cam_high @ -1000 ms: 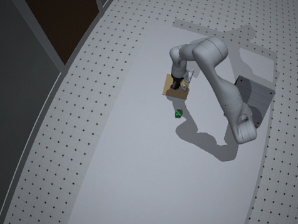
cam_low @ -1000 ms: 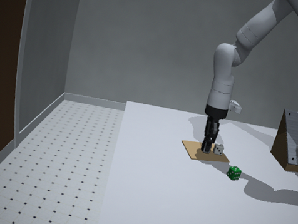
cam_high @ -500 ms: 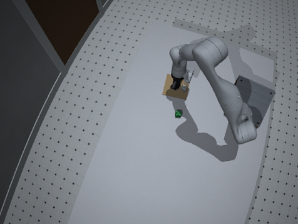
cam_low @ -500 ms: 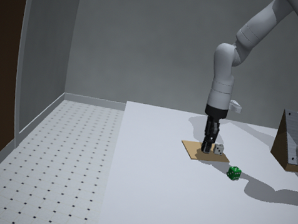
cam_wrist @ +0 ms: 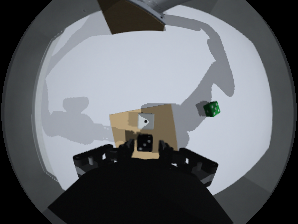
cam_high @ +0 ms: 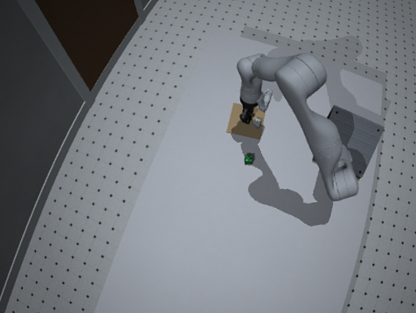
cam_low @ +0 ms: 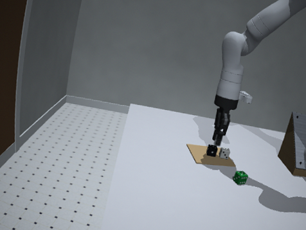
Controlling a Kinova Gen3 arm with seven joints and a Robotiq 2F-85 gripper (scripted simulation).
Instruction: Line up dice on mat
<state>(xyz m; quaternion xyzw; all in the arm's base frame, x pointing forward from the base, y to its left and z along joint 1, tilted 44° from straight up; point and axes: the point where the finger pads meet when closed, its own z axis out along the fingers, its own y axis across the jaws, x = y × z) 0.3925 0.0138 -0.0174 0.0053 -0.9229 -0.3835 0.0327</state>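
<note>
Right now my hand is 50 mm above the black die. Round my hand: green die (70 mm behind, 160 mm to the left, 50 mm below); white die (40 mm behind, 50 mm below); tan mat (60 mm below).
</note>
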